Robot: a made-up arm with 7 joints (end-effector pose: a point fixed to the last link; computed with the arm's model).
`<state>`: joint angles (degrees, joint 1 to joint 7).
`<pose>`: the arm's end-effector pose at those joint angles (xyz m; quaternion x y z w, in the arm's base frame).
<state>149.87 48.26 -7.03 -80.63 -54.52 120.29 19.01</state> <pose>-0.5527 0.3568 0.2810 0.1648 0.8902 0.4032 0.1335</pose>
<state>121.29 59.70 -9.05 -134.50 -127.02 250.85 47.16</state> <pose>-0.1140 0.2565 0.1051 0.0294 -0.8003 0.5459 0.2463</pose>
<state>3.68 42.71 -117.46 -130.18 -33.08 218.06 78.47</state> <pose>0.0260 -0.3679 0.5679 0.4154 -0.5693 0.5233 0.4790</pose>
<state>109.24 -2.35 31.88 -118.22 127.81 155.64 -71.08</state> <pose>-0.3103 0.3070 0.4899 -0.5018 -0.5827 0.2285 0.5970</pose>
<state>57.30 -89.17 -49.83 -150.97 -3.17 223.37 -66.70</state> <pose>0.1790 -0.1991 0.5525 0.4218 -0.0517 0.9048 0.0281</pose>
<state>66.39 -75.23 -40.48 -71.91 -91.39 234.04 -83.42</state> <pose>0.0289 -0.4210 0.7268 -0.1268 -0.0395 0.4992 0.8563</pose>
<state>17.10 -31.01 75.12 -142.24 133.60 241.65 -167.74</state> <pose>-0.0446 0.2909 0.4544 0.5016 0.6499 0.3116 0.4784</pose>
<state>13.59 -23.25 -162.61 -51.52 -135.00 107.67 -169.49</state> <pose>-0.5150 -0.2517 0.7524 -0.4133 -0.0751 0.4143 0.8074</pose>
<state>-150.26 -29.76 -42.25 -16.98 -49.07 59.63 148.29</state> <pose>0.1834 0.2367 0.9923 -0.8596 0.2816 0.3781 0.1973</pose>
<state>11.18 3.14 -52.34 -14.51 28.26 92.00 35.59</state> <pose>0.1163 -0.0612 1.0550 -0.7008 0.3561 -0.5990 0.1527</pose>
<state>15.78 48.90 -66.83 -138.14 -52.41 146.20 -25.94</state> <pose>0.2823 -0.3093 0.2182 0.7885 0.2194 -0.5031 0.2774</pose>
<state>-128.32 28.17 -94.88 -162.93 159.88 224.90 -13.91</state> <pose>-0.1374 0.1470 0.3438 -0.9023 0.1469 -0.3702 0.1652</pose>
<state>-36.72 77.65 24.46 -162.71 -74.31 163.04 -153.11</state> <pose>0.1055 0.1349 0.0958 0.2948 -0.8142 -0.3559 0.3514</pose>
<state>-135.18 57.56 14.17 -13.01 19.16 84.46 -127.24</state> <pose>-0.4538 -0.4883 0.6393 0.9559 0.0219 0.1306 0.2623</pose>
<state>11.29 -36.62 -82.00 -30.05 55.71 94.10 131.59</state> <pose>-0.3493 -0.2915 0.9124 0.0304 0.5675 -0.1588 0.8073</pose>
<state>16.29 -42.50 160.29 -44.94 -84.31 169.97 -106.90</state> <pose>-0.6123 -0.1442 0.5938 -0.6664 -0.0940 0.7126 0.1983</pose>
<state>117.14 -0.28 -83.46 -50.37 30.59 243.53 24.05</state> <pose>0.2118 0.1199 0.8975 0.0920 0.2319 -0.7693 0.5881</pose>
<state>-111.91 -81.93 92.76 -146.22 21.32 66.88 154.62</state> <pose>0.3196 -0.1579 0.2993 -0.4193 -0.6913 0.1606 0.5661</pose>
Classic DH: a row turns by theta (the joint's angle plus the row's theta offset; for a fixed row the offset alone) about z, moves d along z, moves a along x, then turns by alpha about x. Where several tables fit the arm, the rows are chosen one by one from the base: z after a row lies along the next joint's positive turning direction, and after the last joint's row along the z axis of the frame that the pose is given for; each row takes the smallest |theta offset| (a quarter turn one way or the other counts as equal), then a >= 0, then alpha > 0; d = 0 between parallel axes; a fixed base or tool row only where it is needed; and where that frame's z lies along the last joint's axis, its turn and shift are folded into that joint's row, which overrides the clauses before.
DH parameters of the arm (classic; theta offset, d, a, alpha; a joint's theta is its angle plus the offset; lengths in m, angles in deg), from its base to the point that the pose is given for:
joint 1: 0 0.33 0 -90
joint 2: 0 0 0 90
joint 3: 0 0.292 0.074 90
joint 4: 0 0 -0.079 -90
joint 5: 0 0.365 0 90
joint 6: 0 0 0.066 90
joint 7: 0 0 0 0

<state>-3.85 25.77 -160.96 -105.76 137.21 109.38 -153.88</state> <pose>-0.3384 -0.1274 0.7515 0.4075 -0.1254 0.2152 0.8786</pose>
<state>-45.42 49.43 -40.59 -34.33 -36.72 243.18 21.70</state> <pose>0.3174 -0.4527 0.6200 0.4410 0.2967 0.6898 0.4916</pose>
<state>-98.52 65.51 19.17 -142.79 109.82 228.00 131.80</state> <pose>0.0340 -0.2087 0.0787 -0.8413 -0.3556 0.1491 0.3790</pose>
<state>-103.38 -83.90 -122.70 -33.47 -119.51 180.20 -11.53</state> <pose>-0.0787 0.6630 0.3172 -0.0181 -0.7763 -0.6043 0.1785</pose>
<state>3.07 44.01 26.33 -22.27 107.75 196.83 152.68</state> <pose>0.5553 0.0423 0.6747 0.4854 0.3725 0.6284 0.4803</pose>
